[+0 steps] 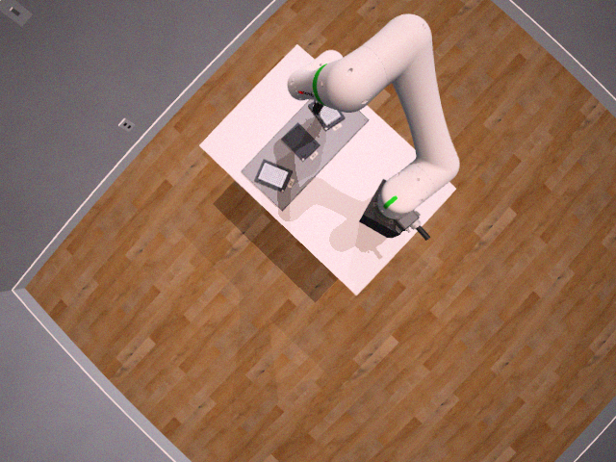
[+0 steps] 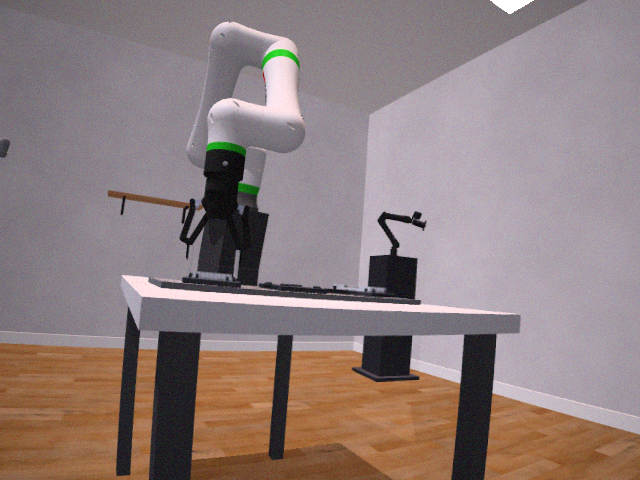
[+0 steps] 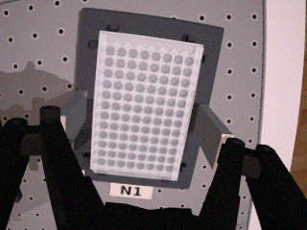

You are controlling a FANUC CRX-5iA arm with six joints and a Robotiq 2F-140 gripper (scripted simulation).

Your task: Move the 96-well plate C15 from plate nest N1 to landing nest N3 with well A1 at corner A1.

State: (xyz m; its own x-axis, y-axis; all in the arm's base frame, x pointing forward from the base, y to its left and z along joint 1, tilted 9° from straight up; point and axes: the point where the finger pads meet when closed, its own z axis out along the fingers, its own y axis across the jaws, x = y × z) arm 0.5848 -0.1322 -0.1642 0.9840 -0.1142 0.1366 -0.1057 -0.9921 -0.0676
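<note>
The landing nest N3 is 4 cm behind my hand, 20 cm to the left of it and 3 cm below it. Round my hand: N3 label (13 cm behind, 20 cm to the left, 4 cm below); then N1 label (10 cm behind, 1 cm to the left, 4 cm below).
</note>
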